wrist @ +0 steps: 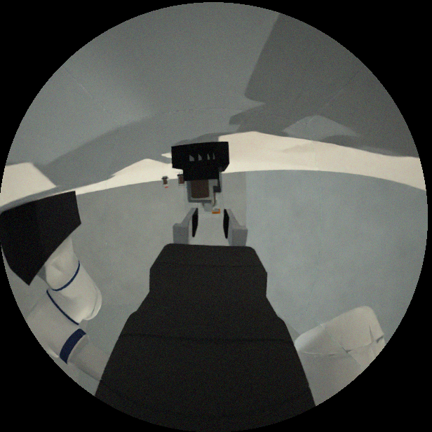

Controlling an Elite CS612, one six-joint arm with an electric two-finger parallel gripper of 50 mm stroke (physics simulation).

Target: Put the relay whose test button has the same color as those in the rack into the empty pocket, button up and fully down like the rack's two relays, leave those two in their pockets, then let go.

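Observation:
My gripper [210,217] is open at the middle of the wrist view, with nothing between its two fingers. Just beyond the fingertips are a small grey part [207,205] and an orange patch [216,211], which looks like a test button. Above them in the view a brown block [200,189] sits in a pale, see-through casing. A black block [200,148] with several pale prongs joins it at the top and hides what lies behind. Which of these parts belong to the rack, its relays or its pocket I cannot tell.
Two small relay-like pieces, one with a reddish spot [165,181] and one beside the casing [181,179], stand near the far edge. A white arm link with blue rings [75,300] is at lower left. A pale rounded body [345,340] is at lower right.

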